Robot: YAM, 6 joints.
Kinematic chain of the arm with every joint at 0, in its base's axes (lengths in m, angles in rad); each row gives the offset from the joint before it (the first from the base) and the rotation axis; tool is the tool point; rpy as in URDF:
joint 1: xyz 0 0 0.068 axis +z
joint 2: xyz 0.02 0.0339 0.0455 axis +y
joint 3: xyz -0.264 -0.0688 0 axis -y
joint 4: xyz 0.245 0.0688 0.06 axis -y
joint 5: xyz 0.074 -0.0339 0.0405 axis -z
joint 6: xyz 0.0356 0 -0.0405 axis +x
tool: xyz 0 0 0 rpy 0 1.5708 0
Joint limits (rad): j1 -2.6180..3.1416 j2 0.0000..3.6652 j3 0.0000..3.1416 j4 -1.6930..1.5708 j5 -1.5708..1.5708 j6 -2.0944..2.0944
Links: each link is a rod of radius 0.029 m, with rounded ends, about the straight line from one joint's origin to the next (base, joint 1, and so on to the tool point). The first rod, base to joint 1, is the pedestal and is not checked.
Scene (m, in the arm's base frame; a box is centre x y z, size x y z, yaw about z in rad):
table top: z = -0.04
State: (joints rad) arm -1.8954 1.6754 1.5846 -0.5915 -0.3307 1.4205
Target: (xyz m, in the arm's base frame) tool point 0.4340 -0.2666 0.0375
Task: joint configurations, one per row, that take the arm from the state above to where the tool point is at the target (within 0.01 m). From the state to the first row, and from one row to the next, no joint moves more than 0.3 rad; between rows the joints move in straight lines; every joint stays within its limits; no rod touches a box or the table.
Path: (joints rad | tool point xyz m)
1: -1.6315 1.8529 1.6284 -0.5402 -0.3384 1.4205 | -0.0139 -0.4233 0.2965
2: -1.3677 2.0304 1.6722 -0.4889 -0.3461 1.4205 | 0.1044 -0.4469 0.2399
3: -1.1038 2.2079 1.7159 -0.4376 -0.3537 1.4205 | 0.2296 -0.4280 0.1768
4: -0.8399 2.3853 1.7597 -0.3862 -0.3614 1.4205 | 0.3449 -0.3659 0.1089
5: -0.5761 2.5628 1.8035 -0.3349 -0.3691 1.4205 | 0.4340 -0.2666 0.0375

